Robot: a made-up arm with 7 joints. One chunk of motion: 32 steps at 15 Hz.
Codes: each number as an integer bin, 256 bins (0 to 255) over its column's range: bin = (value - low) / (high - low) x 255, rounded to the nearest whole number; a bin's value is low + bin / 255 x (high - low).
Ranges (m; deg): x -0.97..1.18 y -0.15..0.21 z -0.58..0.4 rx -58..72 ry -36..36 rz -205..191
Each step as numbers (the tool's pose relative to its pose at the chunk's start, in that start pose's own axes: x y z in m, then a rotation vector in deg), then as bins.
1 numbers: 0.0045 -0.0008 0.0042 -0.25 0.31 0.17
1 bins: 116 106 152 113 129 132
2 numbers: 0.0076 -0.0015 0.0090 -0.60 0.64 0.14
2 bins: 116 105 153 113 130 132
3 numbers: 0.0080 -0.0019 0.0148 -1.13 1.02 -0.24
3 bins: 116 105 155 112 131 132
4 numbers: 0.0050 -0.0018 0.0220 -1.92 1.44 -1.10
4 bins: 116 105 157 110 133 131
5 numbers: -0.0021 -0.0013 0.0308 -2.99 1.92 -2.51
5 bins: 115 105 159 108 134 130
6 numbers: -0.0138 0.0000 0.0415 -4.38 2.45 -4.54
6 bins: 113 106 162 105 136 129
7 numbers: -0.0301 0.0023 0.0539 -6.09 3.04 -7.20
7 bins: 111 108 165 102 138 127
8 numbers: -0.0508 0.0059 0.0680 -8.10 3.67 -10.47
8 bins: 109 110 169 98 140 125
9 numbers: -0.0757 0.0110 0.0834 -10.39 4.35 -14.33
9 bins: 106 114 173 93 143 123
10 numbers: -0.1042 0.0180 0.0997 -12.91 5.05 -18.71
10 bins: 103 119 177 88 145 120
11 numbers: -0.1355 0.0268 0.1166 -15.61 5.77 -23.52
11 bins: 99 125 181 83 148 117
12 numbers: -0.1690 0.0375 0.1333 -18.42 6.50 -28.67
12 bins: 95 133 186 78 151 114
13 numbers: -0.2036 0.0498 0.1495 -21.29 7.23 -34.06
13 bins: 91 142 190 72 153 110
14 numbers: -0.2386 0.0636 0.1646 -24.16 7.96 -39.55
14 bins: 87 151 194 66 156 107
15 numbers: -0.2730 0.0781 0.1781 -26.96 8.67 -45.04
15 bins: 83 162 197 61 158 103
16 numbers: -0.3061 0.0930 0.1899 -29.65 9.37 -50.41
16 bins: 79 172 200 56 161 100
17 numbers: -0.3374 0.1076 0.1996 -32.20 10.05 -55.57
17 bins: 75 182 203 51 163 96
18 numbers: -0.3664 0.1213 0.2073 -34.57 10.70 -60.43
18 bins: 72 192 205 46 165 93
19 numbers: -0.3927 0.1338 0.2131 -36.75 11.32 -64.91
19 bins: 68 201 206 42 168 90
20 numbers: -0.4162 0.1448 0.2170 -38.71 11.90 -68.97
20 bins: 66 209 207 38 170 88
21 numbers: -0.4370 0.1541 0.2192 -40.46 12.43 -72.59
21 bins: 63 215 208 34 172 85
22 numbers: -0.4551 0.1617 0.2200 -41.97 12.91 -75.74
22 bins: 61 221 208 31 173 83
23 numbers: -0.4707 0.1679 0.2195 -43.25 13.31 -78.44
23 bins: 59 225 208 29 175 81
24 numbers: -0.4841 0.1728 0.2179 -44.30 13.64 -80.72
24 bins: 58 229 208 27 176 80
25 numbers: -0.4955 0.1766 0.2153 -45.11 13.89 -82.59
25 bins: 56 231 207 25 177 79
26 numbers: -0.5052 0.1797 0.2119 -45.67 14.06 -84.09
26 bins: 55 234 206 24 177 78
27 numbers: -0.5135 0.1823 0.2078 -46.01 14.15 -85.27
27 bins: 54 235 205 24 178 77
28 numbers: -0.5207 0.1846 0.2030 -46.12 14.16 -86.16
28 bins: 53 237 204 23 178 77
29 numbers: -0.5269 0.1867 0.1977 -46.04 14.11 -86.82
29 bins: 53 238 202 23 177 76
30 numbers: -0.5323 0.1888 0.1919 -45.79 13.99 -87.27
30 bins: 52 240 201 24 177 76
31 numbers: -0.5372 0.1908 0.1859 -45.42 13.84 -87.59
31 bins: 51 241 199 25 177 76
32 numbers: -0.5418 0.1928 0.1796 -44.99 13.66 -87.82
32 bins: 51 243 198 26 176 75
